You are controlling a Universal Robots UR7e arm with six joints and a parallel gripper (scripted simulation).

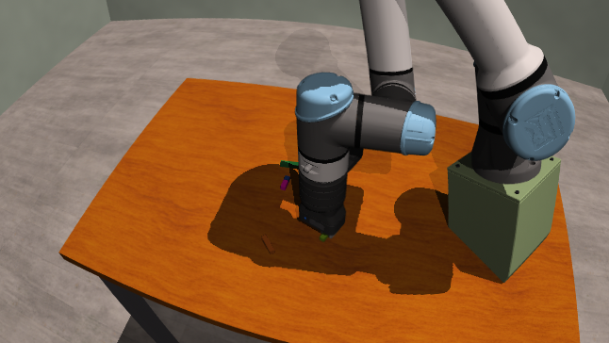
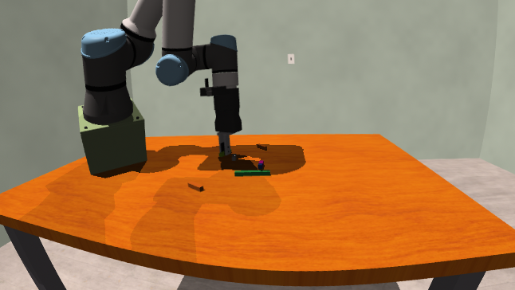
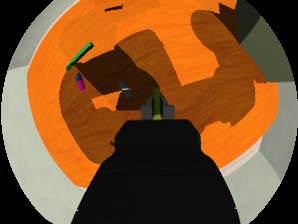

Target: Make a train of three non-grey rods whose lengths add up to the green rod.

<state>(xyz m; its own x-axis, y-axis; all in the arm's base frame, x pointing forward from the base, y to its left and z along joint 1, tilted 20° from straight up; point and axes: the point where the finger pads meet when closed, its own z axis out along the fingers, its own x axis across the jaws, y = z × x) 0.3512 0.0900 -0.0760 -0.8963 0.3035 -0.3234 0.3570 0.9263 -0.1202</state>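
Right now my hand is 40 mm short of the grey rod, 40 mm to the left of it and 10 mm above it. From my hand the other things lie so: magenta rod (120 mm ahead, 90 mm to the right, 10 mm below); then lime rod (10 mm below); then blue rod (120 mm ahead, 110 mm to the right, 10 mm below).
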